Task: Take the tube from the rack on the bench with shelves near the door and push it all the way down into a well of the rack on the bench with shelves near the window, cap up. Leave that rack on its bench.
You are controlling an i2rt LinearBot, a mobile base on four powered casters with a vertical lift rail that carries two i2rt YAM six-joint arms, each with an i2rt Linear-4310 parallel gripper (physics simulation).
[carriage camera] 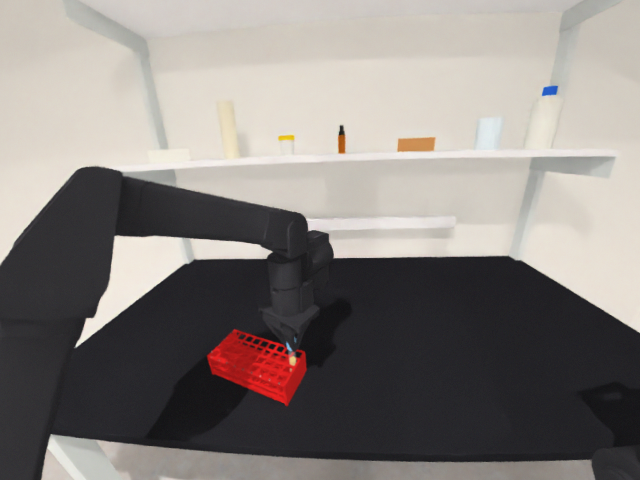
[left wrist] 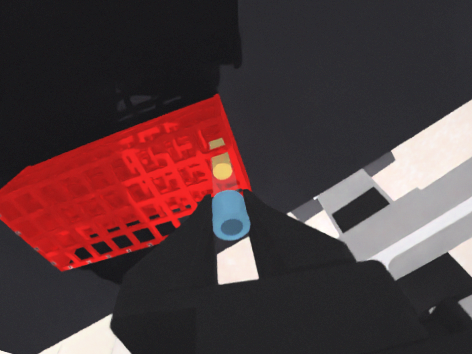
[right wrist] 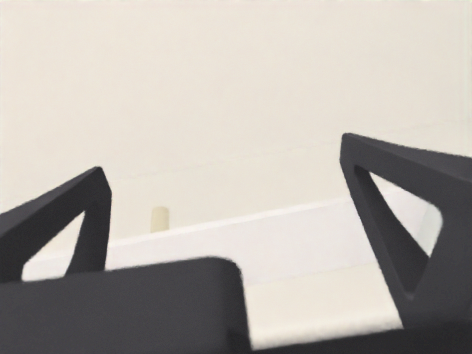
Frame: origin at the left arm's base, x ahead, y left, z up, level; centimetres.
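Seen in the pictures: left gripper, fingertip midpoint: (carriage camera: pixel 291 347) (left wrist: pixel 227 200); right gripper, fingertip midpoint: (right wrist: pixel 224 163).
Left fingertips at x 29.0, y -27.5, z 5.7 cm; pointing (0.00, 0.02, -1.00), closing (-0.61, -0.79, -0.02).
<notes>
A point is followed by its place in that frame.
The tube (carriage camera: pixel 292 360) @(x 28.4, y -27.4, z 2.9 cm) (left wrist: pixel 231 226) @(x 29.1, y -27.6, z 7.8 cm) stands upright, blue cap up and yellow content below, in a well near the right end of a red rack (carriage camera: pixel 295 383) @(x 27.0, y -27.7, z -2.2 cm) (left wrist: pixel 204 111) @(x 32.2, y -28.7, z -1.1 cm). The rack sits on the black bench top (carriage camera: pixel 439 361) @(x 31.8, y -60.8, z -4.1 cm), left of centre towards the front. My left gripper (carriage camera: pixel 292 343) @(x 29.0, y -27.5, z 5.7 cm) (left wrist: pixel 227 200) @(x 29.0, y -27.5, z 5.7 cm) points down over that end of the rack, its fingertips against both sides of the cap, shut on the tube. The fingers partly hide the cap in the carriage view. My right gripper (right wrist: pixel 224 163) @(x 3.0, y -66.1, z 44.7 cm) is open and empty, facing the wall and a shelf. A second rack does not show.
A shelf (carriage camera: pixel 372 156) @(x 59.9, y -49.9, z 40.7 cm) above the bench holds a tall cream cylinder (carriage camera: pixel 227 129) @(x 77.7, y -5.8, z 50.8 cm), a yellow-lidded jar (carriage camera: pixel 286 145) @(x 71.3, y -25.5, z 44.7 cm), an amber bottle (carriage camera: pixel 341 142) @(x 78.7, y -43.6, z 45.2 cm), an orange box (carriage camera: pixel 416 144) @(x 70.8, y -66.6, z 43.7 cm), a pale blue container (carriage camera: pixel 488 133) @(x 65.1, y -85.9, z 46.3 cm) and a blue-capped bottle (carriage camera: pixel 542 121) @(x 66.1, y -103.5, z 49.6 cm). A white rail (carriage camera: pixel 382 223) @(x 85.5, y -61.4, z 13.4 cm) runs along the back wall.
</notes>
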